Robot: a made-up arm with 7 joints.
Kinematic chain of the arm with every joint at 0, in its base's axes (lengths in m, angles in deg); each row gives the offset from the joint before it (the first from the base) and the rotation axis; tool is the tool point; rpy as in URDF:
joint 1: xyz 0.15 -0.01 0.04 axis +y
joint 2: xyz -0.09 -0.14 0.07 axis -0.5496 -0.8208 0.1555
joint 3: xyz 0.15 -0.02 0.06 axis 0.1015 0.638 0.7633
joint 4: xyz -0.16 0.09 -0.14 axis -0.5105 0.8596 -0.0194
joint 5: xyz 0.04 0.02 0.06 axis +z
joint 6: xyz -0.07 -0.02 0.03 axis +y
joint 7: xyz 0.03 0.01 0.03 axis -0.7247 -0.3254 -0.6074
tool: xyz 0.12 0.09 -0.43 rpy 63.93 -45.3 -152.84
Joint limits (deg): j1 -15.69..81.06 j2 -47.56..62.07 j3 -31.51..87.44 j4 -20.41..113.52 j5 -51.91..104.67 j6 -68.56..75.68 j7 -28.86..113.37
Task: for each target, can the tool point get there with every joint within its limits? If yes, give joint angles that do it. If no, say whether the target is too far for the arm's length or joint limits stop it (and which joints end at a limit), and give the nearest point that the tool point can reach.
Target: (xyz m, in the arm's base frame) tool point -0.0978 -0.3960 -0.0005
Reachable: yes | joints 51.04 5.71 12.20 2.41 -14.45 24.63 55.42
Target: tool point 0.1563 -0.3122 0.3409
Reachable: yes | joints 10.36 -1.75 -19.09 79.77 -21.53 13.52 98.67
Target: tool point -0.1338 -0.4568 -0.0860
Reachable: yes | joints 11.51 29.04 44.68 78.32 62.33 -10.53 30.27
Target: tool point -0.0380 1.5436 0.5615
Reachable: no: too far | nearest point 0.0574 0.4690 0.2304 | short by 1.129 m
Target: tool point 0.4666 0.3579 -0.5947
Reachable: no: joint limits stop it (at a limit: joint 1, joint 3, joint 5, joint 6) | nearest point 0.3372 0.2005 -0.3989 | short by 0.283 m
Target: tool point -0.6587 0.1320 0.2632
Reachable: no: joint limits stop it (at a limit: joint 1, joint 4, joint 5, joint 6, joint 7) | nearest point -0.4540 0.0511 0.2109 | short by 0.226 m
